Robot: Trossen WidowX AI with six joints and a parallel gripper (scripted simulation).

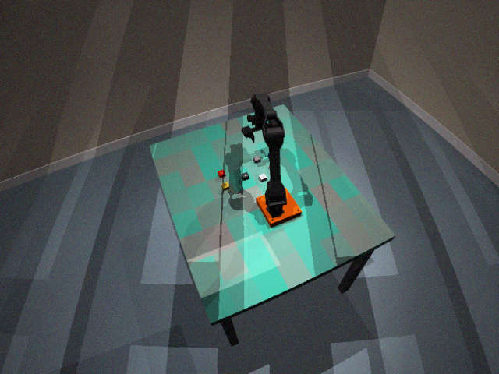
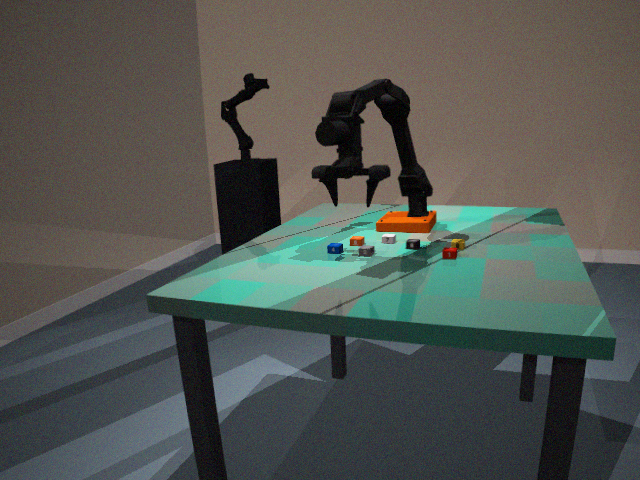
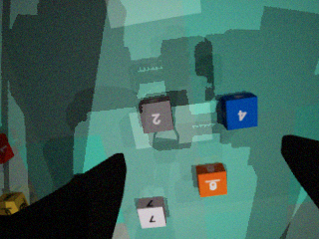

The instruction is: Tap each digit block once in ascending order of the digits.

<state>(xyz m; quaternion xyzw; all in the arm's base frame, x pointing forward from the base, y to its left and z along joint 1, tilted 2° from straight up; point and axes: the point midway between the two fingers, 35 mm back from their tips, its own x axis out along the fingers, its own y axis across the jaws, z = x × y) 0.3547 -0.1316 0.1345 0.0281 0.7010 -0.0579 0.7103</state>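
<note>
The red block lies 240 mm to the left of my gripper tip and 110 mm below it. From my gripper tip the other things lie so: orange block: 110 mm behind, 10 mm to the right, 110 mm below; blue block: 30 mm behind, 50 mm to the right, 110 mm below; grey block: 10 mm behind, 30 mm to the left, 110 mm below.
</note>
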